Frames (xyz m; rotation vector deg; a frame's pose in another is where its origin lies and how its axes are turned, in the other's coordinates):
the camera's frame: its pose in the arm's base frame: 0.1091 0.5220 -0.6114 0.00 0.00 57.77
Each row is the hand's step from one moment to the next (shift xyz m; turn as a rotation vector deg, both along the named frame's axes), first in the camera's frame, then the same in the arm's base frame.
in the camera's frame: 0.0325 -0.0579 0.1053 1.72 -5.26 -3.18
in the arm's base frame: 0.0663 -0.0034 0.1053 5.37 -1.35 -3.18
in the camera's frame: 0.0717 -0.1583 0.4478 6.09 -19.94 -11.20
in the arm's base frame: 0.1721 -0.0238 0.4478 20.12 -5.48 -11.20
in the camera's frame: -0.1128 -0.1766 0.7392 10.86 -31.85 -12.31
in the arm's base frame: 0.0892 -0.1896 0.7392 32.73 -7.80 -12.31
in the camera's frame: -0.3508 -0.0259 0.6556 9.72 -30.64 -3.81
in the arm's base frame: -0.1652 -0.3106 0.6556 31.10 -8.12 -3.81
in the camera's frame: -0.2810 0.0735 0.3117 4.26 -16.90 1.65
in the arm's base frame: -0.2120 -0.1985 0.3117 16.57 -5.41 1.65
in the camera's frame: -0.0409 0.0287 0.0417 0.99 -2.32 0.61
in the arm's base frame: -0.0461 -0.0193 0.0417 2.49 -0.40 0.61
